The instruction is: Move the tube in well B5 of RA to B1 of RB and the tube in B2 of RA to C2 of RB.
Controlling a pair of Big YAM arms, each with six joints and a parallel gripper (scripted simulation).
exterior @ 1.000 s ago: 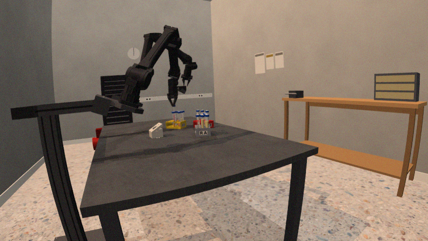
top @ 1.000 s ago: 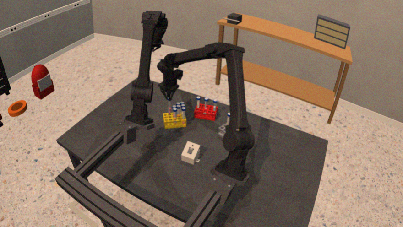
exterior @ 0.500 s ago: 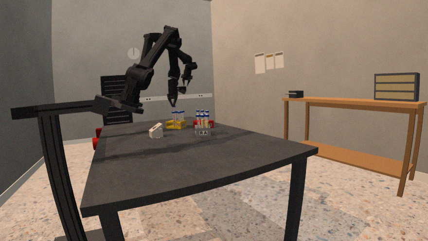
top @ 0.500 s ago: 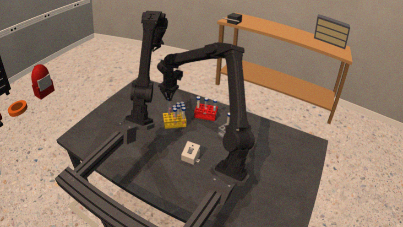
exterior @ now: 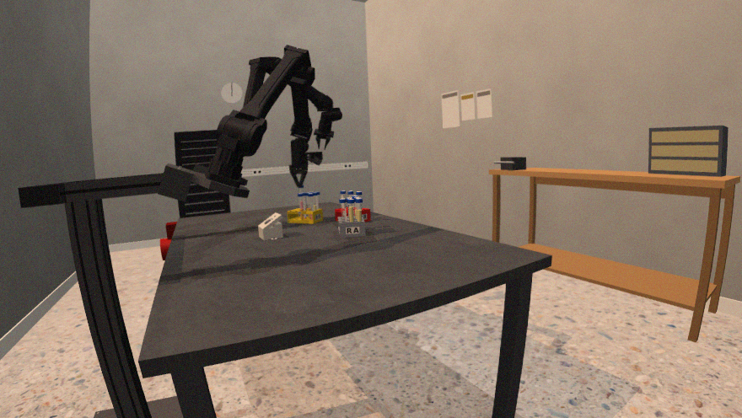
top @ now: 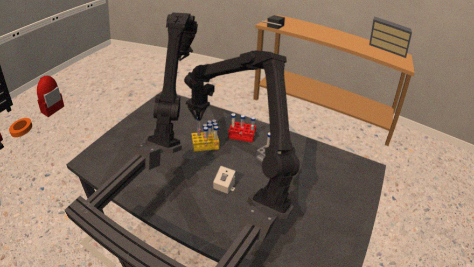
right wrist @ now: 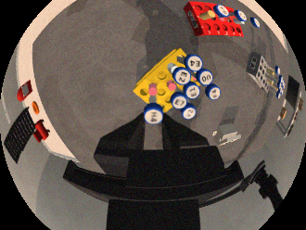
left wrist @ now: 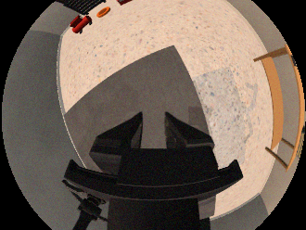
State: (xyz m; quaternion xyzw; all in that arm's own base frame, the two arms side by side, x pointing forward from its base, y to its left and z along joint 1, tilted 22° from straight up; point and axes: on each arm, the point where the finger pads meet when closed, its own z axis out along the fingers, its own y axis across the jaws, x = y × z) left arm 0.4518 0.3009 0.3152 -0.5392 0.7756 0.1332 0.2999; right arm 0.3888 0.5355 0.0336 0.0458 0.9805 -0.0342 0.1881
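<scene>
The red rack is 19 cm ahead of my right hand, 13 cm to the right of it and 13 cm below it.
</scene>
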